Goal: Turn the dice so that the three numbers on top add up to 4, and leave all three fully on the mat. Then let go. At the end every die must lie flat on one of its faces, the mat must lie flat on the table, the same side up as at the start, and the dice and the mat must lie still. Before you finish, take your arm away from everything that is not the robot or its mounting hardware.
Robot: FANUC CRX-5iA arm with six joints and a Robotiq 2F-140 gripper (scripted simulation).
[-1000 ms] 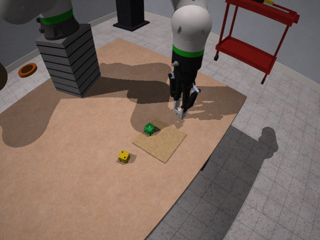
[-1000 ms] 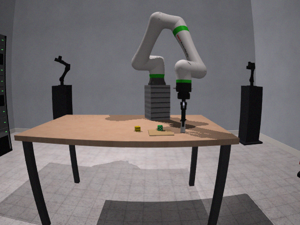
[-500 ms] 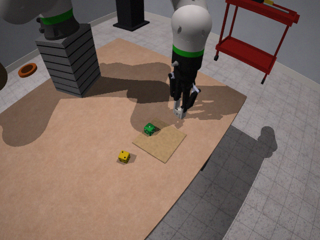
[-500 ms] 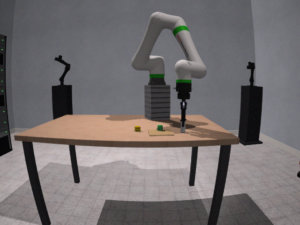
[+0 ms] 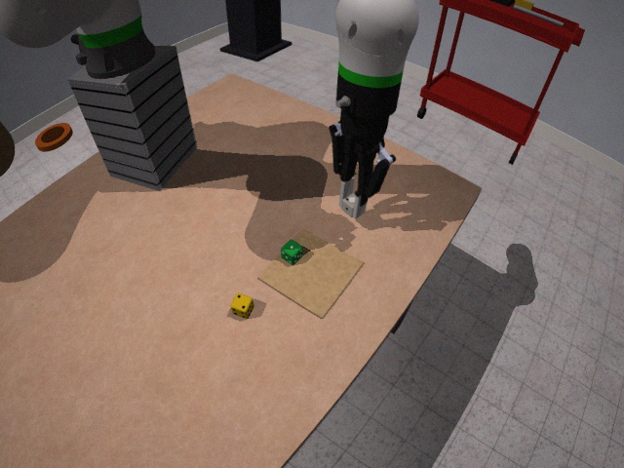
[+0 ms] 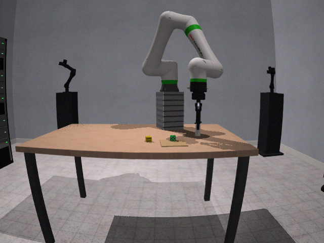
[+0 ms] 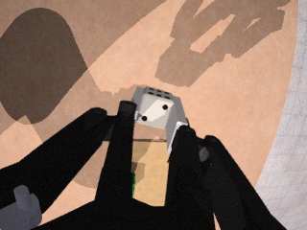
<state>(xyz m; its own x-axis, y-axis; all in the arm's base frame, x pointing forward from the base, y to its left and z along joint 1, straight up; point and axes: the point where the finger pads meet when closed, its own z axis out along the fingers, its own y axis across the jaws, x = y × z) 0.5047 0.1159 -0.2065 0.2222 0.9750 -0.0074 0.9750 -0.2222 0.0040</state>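
Now: the green die 4 cm behind my hand, 14 cm to the right of it and 6 cm below it. Also, from my hand: white die 2 cm below; then yellow die 4 cm behind, 27 cm to the right, 6 cm below; then tan mat 14 cm to the right, 7 cm below.
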